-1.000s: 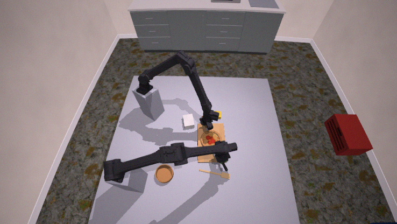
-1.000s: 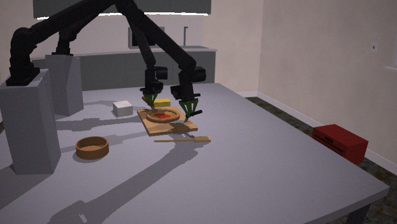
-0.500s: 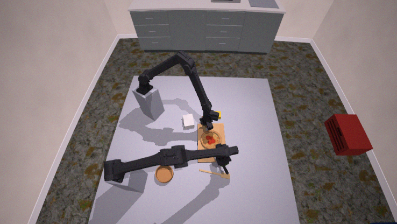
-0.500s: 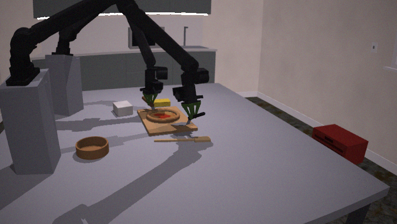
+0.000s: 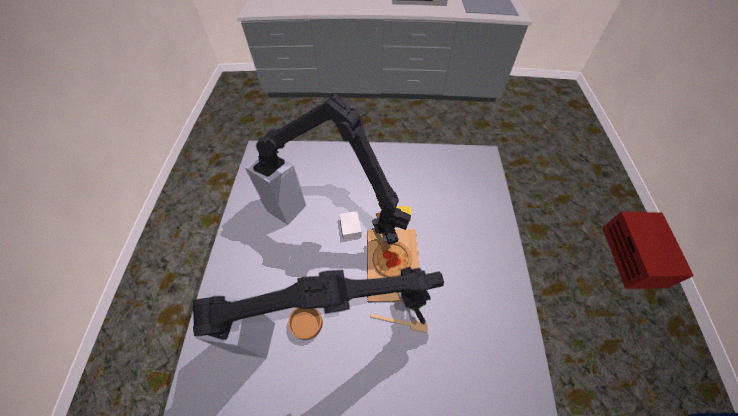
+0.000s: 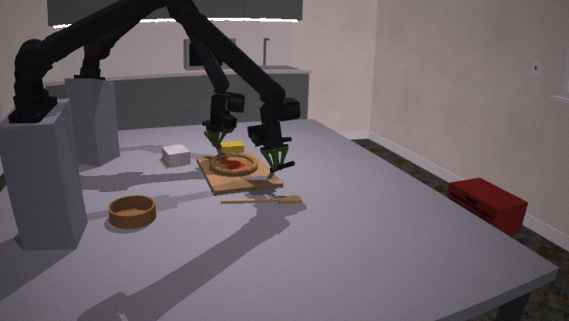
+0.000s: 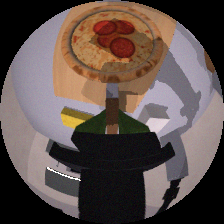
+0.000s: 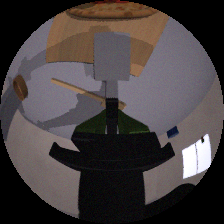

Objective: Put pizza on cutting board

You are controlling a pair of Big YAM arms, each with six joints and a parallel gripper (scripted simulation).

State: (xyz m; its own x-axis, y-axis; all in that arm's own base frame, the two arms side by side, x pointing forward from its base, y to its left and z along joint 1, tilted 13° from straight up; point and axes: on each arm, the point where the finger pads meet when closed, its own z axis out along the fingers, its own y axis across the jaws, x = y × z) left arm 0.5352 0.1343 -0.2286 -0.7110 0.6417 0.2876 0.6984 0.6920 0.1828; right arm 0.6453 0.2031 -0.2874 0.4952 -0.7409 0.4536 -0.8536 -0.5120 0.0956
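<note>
My right gripper is now 10 mm to the right of the black-handled turner and 10 mm above it. From my right hand the other things lie so: wooden spatula 90 mm below, 50 mm to the right, 30 mm behind; pizza 240 mm to the left, 100 mm behind, 60 mm below; wooden cutting board 230 mm to the left, 100 mm behind, 80 mm below.
</note>
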